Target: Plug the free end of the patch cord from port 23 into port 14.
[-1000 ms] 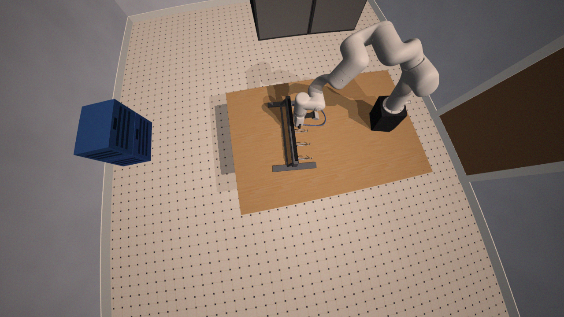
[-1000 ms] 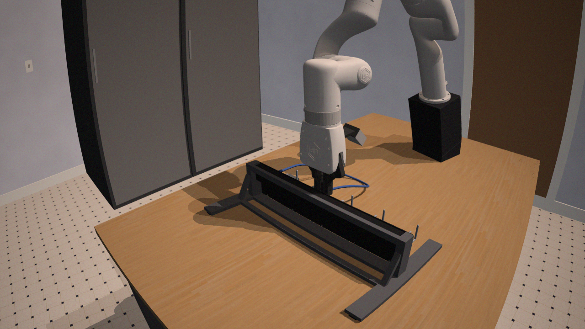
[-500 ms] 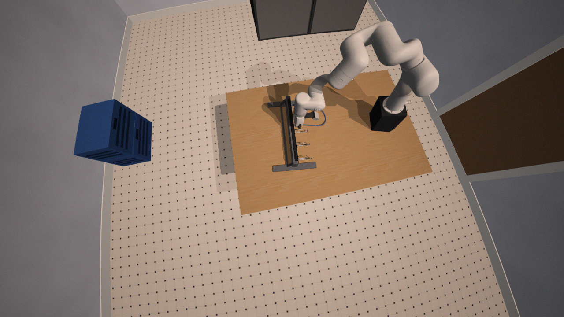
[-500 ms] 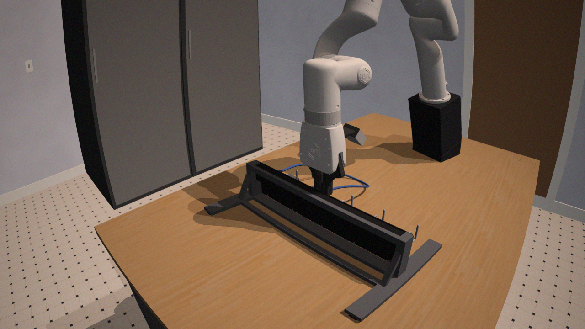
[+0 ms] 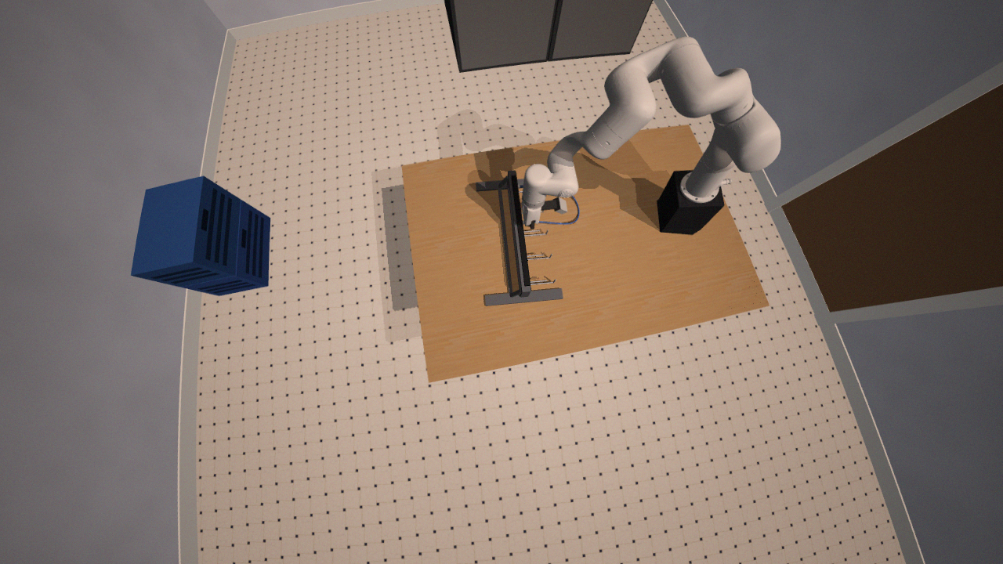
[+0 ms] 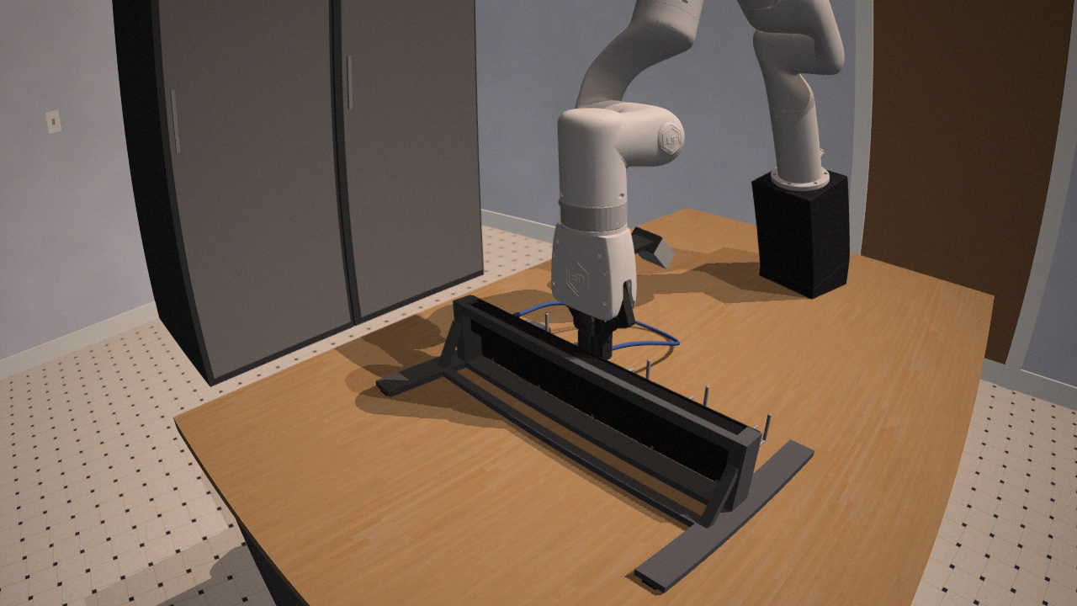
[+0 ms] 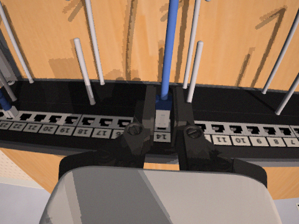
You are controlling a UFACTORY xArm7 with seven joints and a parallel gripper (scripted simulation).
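The plug is 20 mm ahead of my hand and 10 mm below it.
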